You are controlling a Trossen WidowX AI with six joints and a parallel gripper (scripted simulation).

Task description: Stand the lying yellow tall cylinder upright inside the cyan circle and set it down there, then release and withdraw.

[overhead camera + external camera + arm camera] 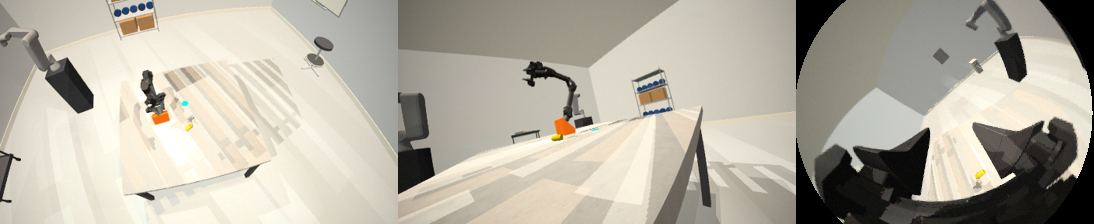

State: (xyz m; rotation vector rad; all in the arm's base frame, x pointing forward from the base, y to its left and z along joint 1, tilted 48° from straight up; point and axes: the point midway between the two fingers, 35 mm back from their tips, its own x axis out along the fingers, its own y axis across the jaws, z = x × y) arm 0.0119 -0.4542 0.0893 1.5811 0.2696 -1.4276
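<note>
Now: gripper tip 170 mm short of the yellow cylinder, 90 mm to the right of it and 470 mm above it. Also, from my gripper tip: cyan circle 220 mm ahead, 370 mm to the left, 490 mm below.
</note>
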